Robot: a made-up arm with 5 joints.
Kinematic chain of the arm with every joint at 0, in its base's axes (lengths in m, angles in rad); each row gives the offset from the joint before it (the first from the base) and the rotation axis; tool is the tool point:
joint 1: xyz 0 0 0.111 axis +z
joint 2: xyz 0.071 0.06 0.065 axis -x
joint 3: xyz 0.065 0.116 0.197 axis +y
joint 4: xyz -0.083 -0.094 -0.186 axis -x
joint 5: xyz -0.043 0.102 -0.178 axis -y
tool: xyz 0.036 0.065 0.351
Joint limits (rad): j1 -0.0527..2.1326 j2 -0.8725..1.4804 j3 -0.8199..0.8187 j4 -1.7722..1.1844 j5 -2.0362..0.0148
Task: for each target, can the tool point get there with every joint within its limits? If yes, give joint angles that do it. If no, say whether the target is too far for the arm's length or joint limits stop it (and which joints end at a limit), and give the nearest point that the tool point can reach.
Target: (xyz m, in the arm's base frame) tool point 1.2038 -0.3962 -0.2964
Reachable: no: too far | nearest point 0.6119 -0.1222 -0.0044 | short by 0.715 m
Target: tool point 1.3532 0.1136 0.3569
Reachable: no: too far | nearest point 0.6851 0.1544 0.2186 | short by 0.683 m
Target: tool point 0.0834 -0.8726 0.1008
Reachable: no: joint limits stop it (at a limit: joint 1, joint 2, joint 5) | nearest point 0.1135 -0.3611 0.1303 | short by 0.513 m
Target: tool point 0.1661 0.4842 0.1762
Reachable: yes | joints 0.4517 -0.0369 -0.0065 -0.8535 -1.6082
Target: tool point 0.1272 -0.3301 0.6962
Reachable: no: joint limits stop it (at a limit: joint 1, joint 2, joint 3, joint 4) | nearest point 0.2691 -0.1151 0.5684 | short by 0.288 m
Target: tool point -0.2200 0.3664 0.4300
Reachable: yes | joints 1.6780 -0.4965 -0.3654 -1.0002 -1.3474
